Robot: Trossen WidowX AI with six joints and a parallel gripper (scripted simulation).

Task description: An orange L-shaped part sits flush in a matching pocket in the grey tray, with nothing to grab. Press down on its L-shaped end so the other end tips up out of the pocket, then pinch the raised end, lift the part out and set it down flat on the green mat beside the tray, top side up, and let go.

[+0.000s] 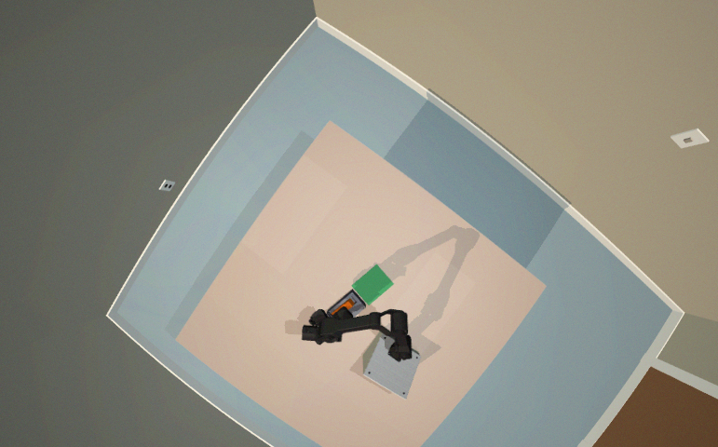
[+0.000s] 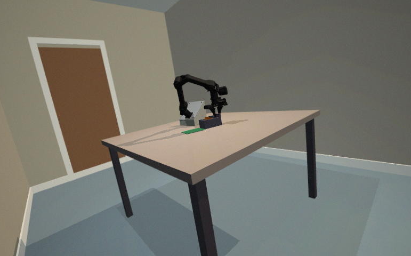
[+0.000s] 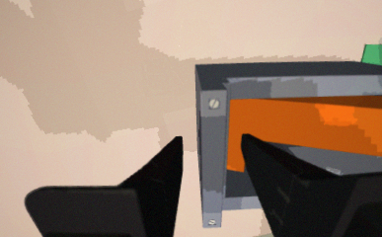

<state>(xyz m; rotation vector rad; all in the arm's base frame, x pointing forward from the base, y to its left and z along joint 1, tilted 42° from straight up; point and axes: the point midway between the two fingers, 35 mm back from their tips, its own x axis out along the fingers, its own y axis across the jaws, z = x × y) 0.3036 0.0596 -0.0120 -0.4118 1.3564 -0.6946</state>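
My gripper tip is now 40 mm to the left of the orange L-shaped part, 20 mm past it and 20 mm above it. From my gripper tip the other things lie so: green mat (220 mm to the right, 80 mm below, 50 mm behind).
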